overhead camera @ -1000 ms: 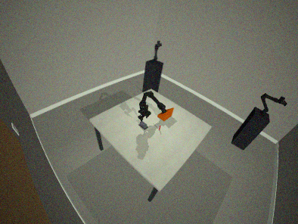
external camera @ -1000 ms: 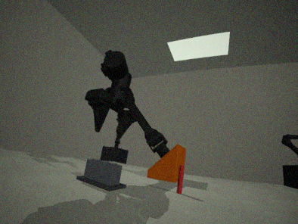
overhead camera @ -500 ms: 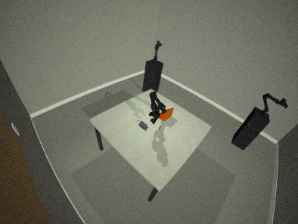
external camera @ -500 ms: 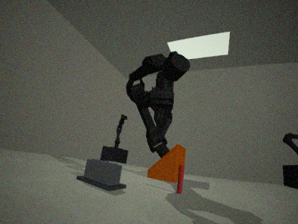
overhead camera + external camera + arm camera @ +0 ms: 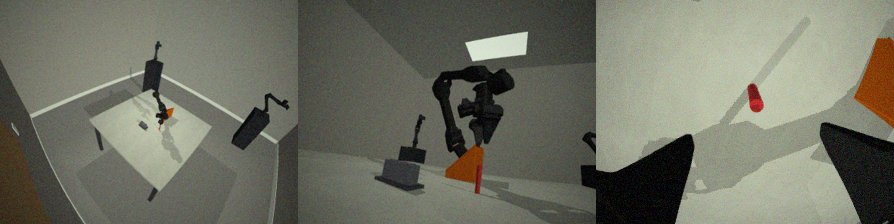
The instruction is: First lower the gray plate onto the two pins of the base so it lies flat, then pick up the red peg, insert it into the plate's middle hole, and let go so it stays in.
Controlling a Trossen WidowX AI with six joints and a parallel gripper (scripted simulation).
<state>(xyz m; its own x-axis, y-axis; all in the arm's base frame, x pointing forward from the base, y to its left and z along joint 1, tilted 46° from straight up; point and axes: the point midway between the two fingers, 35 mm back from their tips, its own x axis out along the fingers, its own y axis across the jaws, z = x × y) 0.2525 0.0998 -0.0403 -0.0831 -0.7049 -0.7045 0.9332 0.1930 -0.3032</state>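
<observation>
My gripper tip is 100 mm above the red peg. The rest, counted from my gripper tip: dark base (200 mm to the right, 130 mm below, 100 mm ahead); gray plate (200 mm to the right, 100 mm ahead, 90 mm below).
</observation>
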